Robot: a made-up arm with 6 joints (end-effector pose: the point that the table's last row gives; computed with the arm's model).
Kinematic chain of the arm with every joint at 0, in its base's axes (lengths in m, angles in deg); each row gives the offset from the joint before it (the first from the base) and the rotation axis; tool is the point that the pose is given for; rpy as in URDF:
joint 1: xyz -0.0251 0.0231 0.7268 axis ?
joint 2: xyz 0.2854 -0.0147 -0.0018 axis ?
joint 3: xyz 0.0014 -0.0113 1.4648 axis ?
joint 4: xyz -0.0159 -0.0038 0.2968 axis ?
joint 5: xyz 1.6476 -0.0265 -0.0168 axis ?
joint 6: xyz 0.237 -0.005 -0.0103 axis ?
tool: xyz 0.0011 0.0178 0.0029 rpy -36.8 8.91 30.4
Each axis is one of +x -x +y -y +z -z.
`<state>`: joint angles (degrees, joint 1 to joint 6).
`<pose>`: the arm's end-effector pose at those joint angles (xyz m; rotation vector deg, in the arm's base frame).
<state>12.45 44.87 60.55 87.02 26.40 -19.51</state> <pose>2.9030 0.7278 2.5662 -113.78 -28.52 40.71</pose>
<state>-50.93 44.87 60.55 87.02 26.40 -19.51</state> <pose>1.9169 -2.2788 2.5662 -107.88 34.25 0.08</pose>
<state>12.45 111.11 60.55 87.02 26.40 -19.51</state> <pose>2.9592 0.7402 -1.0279 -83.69 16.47 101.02</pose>
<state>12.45 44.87 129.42 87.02 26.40 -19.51</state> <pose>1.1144 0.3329 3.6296 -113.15 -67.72 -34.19</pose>
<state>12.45 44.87 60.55 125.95 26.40 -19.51</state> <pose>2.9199 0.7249 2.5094 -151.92 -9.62 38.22</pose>
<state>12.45 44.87 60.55 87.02 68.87 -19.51</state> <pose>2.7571 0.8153 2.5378 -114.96 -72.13 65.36</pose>
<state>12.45 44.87 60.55 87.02 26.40 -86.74</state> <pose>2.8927 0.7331 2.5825 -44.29 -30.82 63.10</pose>
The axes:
joint 1: +z
joint 2: +y
joint 3: -y
joint 4: -x
joint 5: -y
joint 6: -x

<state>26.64 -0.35 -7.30 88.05 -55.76 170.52</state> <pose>1.9285 0.7189 2.3130 47.82 -33.20 -8.39</pose>
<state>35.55 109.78 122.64 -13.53 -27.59 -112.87</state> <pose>2.7851 1.9809 0.8023 88.79 11.72 37.15</pose>
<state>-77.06 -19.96 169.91 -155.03 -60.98 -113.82</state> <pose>-0.3417 1.8550 1.3280 7.48 53.88 66.32</pose>
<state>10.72 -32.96 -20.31 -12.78 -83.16 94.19</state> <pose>1.0299 0.2206 2.3512 -99.95 37.10 118.04</pose>
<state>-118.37 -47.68 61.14 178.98 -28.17 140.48</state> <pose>0.8450 1.6114 3.3003 -145.83 -45.15 -26.80</pose>
